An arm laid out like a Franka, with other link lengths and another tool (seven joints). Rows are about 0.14 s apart.
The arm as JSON. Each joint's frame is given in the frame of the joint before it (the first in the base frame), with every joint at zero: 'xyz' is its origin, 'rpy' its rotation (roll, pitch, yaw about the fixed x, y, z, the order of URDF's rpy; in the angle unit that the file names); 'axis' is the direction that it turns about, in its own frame. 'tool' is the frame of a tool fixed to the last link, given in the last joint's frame.
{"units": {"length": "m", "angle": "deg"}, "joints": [
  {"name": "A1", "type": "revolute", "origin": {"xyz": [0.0, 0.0, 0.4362], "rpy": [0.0, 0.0, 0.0]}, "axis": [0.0, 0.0, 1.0]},
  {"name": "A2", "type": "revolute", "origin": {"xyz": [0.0, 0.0, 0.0], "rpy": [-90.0, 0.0, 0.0]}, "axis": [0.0, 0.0, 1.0]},
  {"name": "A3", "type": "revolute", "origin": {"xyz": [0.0, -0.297, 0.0], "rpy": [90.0, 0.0, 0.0]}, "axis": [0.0, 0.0, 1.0]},
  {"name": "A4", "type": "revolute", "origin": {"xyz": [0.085, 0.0, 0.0], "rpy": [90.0, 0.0, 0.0]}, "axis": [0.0, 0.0, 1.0]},
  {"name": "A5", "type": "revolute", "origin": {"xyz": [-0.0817, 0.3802, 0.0], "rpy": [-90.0, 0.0, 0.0]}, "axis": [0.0, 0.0, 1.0]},
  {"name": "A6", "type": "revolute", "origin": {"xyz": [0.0, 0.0, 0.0], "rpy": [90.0, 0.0, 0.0]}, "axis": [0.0, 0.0, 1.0]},
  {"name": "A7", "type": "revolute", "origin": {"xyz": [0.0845, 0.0, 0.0], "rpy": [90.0, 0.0, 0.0]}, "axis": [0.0, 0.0, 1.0]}
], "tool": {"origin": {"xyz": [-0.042, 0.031, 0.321], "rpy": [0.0, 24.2, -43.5]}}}
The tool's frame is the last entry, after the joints.
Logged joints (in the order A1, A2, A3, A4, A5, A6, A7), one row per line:
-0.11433 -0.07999 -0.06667 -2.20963 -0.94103 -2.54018 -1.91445
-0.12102 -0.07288 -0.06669 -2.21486 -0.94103 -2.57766 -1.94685
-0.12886 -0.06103 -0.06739 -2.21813 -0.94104 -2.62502 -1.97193
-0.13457 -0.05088 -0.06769 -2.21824 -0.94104 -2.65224 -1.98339
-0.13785 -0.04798 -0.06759 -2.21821 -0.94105 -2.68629 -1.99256
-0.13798 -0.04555 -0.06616 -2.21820 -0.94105 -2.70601 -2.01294
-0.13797 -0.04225 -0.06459 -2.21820 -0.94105 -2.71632 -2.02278
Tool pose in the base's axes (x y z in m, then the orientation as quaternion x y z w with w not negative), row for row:
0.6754 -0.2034 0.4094 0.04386 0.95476 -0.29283 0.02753
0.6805 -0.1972 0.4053 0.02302 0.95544 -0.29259 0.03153
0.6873 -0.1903 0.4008 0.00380 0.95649 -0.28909 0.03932
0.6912 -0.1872 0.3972 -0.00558 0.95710 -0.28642 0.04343
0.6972 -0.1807 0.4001 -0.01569 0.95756 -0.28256 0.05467
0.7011 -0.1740 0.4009 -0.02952 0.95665 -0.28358 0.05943
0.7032 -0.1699 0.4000 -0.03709 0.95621 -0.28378 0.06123
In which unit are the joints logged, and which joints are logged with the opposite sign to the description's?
The joints are logged in radians. Opposite sign: A6.
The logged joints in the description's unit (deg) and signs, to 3 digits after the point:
-6.551 -4.583 -3.820 -126.602 -53.917 145.542 -109.690
-6.934 -4.176 -3.821 -126.902 -53.917 147.689 -111.546
-7.383 -3.497 -3.861 -127.089 -53.918 150.403 -112.983
-7.710 -2.915 -3.878 -127.096 -53.918 151.962 -113.640
-7.898 -2.749 -3.873 -127.094 -53.918 153.913 -114.165
-7.906 -2.610 -3.791 -127.093 -53.918 155.043 -115.333
-7.905 -2.421 -3.701 -127.093 -53.918 155.634 -115.897

